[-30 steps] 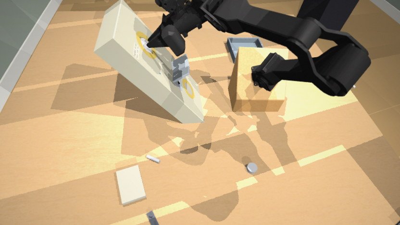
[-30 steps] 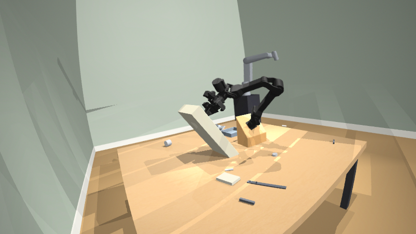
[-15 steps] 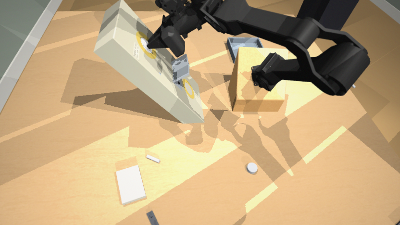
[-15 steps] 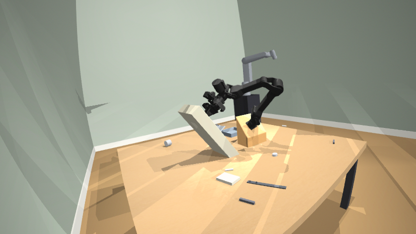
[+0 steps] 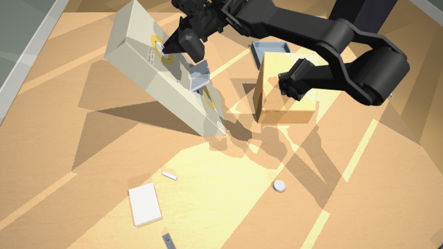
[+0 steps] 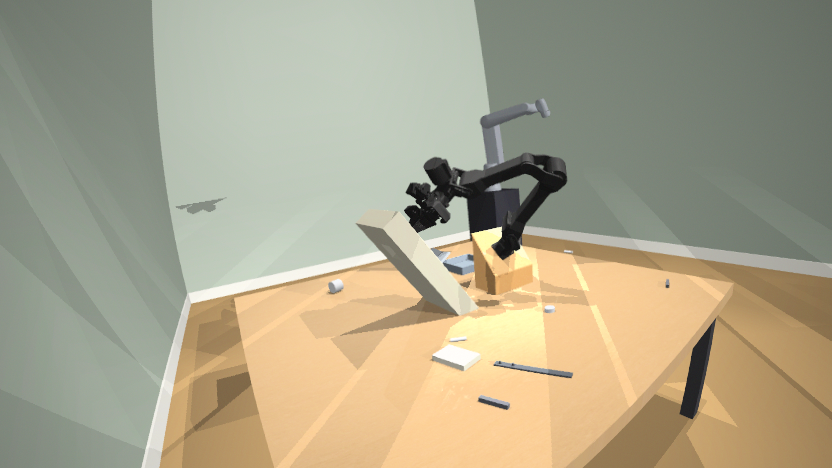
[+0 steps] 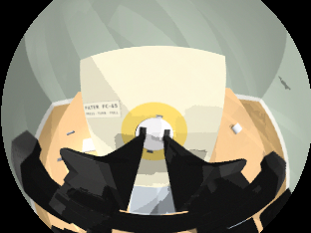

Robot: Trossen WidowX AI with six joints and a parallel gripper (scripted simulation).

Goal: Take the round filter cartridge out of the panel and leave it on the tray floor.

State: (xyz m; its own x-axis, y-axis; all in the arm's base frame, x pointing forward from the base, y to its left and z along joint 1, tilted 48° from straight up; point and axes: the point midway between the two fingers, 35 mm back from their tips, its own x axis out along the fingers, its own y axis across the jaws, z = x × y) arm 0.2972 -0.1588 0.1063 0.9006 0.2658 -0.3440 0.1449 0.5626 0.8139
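Right now my gripper tip is 2 cm short of the round grey filter cartridge and 1 cm above it. The rest, counted from my gripper tip: grey bracket: 8 cm behind, 1 cm to the left, 10 cm below; then cream service panel: 3 cm behind, 9 cm below; then blue-grey tray: 43 cm behind, 24 cm to the right, 23 cm below.
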